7 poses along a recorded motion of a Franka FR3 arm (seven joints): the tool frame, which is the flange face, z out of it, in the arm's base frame.
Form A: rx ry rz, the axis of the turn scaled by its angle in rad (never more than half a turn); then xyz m.
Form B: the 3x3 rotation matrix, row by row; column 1 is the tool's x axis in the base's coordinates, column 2 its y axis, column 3 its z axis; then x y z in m. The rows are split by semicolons. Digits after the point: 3 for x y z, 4 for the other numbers.
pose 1, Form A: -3.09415 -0.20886 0.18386 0.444 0.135 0.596
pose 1, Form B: 0.9840 0.1318 -0.1202; 0.1359 -0.9904 0.0269; -0.1155 -0.0428 -0.9924; 0.444 0.135 0.596
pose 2, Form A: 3.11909 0.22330 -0.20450 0.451 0.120 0.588
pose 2, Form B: 0.9813 0.1424 -0.1293; 0.1413 -0.9898 -0.0171; -0.1305 -0.0015 -0.9915; 0.451 0.120 0.588
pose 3, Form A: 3.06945 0.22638 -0.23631 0.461 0.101 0.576
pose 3, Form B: 0.9775 0.1499 -0.1481; 0.1415 -0.9878 -0.0656; -0.1561 0.0432 -0.9868; 0.461 0.101 0.576
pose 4, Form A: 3.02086 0.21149 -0.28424 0.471 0.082 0.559
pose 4, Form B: 0.9729 0.1471 -0.1782; 0.1284 -0.9854 -0.1121; -0.1921 0.0862 -0.9776; 0.471 0.082 0.559
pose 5, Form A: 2.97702 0.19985 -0.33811 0.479 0.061 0.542
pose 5, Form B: 0.9659 0.1469 -0.2130; 0.1158 -0.9816 -0.1521; -0.2314 0.1222 -0.9652; 0.479 0.061 0.542
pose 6, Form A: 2.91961 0.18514 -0.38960 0.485 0.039 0.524
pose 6, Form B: 0.9577 0.1480 -0.2470; 0.0980 -0.9741 -0.2035; -0.2707 0.1707 -0.9474; 0.485 0.039 0.524
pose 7, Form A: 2.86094 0.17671 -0.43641 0.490 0.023 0.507
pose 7, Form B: 0.9480 0.1546 -0.2781; 0.0824 -0.9635 -0.2547; -0.3073 0.2185 -0.9262; 0.490 0.023 0.507
